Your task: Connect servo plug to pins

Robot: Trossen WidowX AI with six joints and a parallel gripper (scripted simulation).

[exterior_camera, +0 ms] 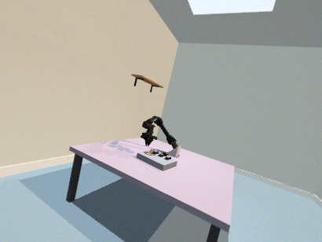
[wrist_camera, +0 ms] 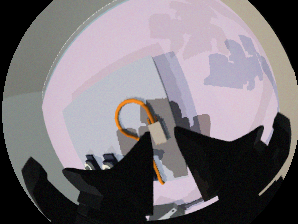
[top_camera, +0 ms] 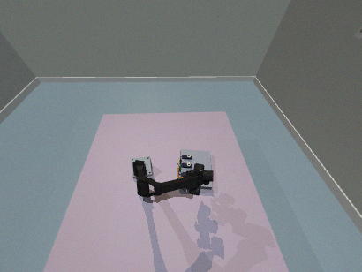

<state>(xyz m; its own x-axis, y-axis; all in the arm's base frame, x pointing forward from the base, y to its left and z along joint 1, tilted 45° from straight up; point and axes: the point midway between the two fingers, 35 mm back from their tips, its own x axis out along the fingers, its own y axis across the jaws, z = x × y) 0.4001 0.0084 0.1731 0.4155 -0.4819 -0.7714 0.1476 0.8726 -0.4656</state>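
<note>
My gripper tip is 14 cm to the right of the grey printed holder, 8 cm above it and 3 cm short of it.
</note>
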